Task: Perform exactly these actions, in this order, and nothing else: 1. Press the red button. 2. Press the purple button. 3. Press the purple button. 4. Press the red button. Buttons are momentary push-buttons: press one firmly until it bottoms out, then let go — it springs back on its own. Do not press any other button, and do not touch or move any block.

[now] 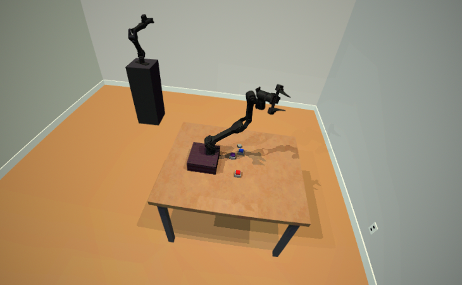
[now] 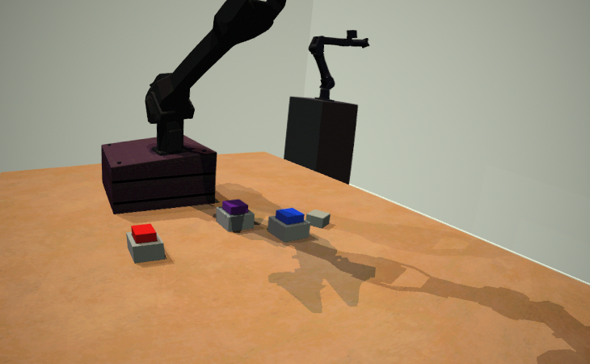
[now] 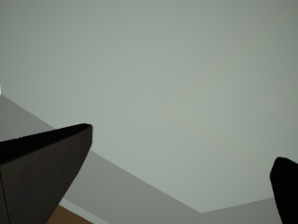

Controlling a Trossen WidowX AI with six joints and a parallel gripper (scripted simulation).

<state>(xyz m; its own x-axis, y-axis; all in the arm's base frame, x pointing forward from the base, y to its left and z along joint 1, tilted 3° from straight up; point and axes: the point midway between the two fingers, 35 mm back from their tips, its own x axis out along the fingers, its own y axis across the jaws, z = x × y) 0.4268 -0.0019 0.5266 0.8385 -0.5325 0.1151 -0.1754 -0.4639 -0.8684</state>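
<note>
Right now the red button is 59 cm below my gripper tip, 24 cm behind it and 7 cm to the right of it. The rest, counted from my gripper tip: purple button 59 cm below, 29 cm behind, 11 cm to the left; then small grey block 61 cm below, 25 cm to the left, 23 cm behind; then blue button 59 cm below, 22 cm behind, 17 cm to the left.
</note>
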